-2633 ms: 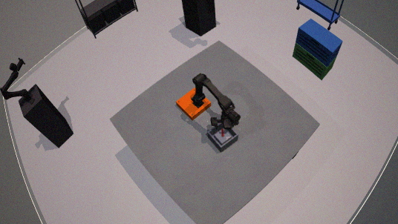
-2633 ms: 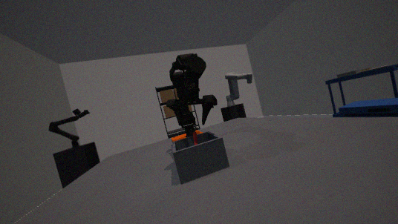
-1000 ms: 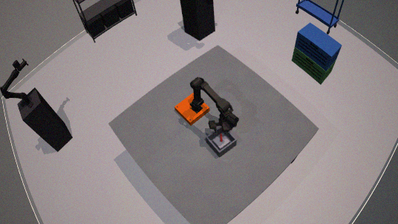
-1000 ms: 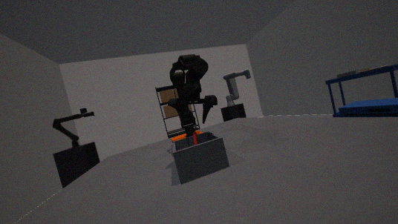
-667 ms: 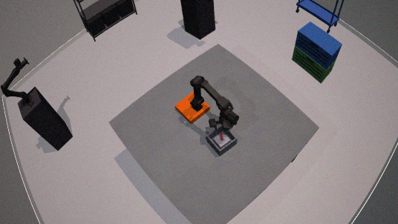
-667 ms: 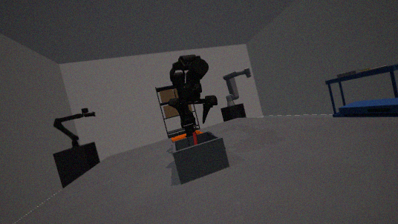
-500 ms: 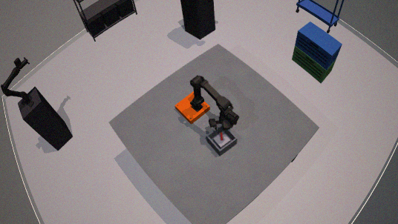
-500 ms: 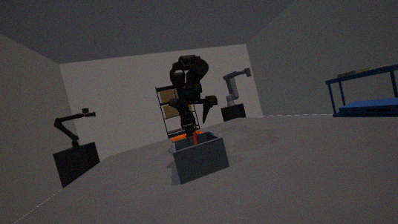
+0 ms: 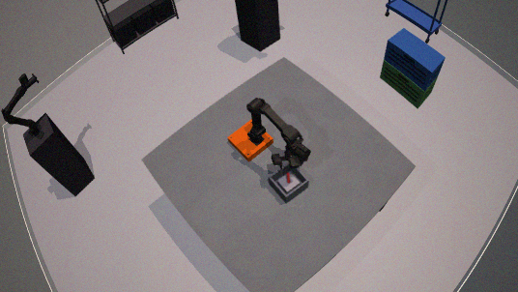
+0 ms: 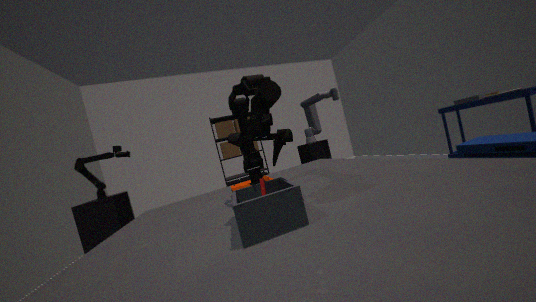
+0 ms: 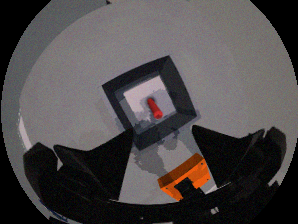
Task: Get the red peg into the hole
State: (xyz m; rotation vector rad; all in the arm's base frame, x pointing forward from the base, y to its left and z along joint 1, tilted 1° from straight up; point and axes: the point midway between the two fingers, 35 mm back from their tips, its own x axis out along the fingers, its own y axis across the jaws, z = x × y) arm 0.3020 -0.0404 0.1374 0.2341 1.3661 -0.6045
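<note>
My gripper tip is 70 mm above the red peg, 20 mm to the left of it and 20 mm short of it. The rest, counted from my gripper tip: pale plate: 110 mm below, 30 mm ahead, 20 mm to the right; grey box: 130 mm below, 30 mm ahead, 20 mm to the right.
</note>
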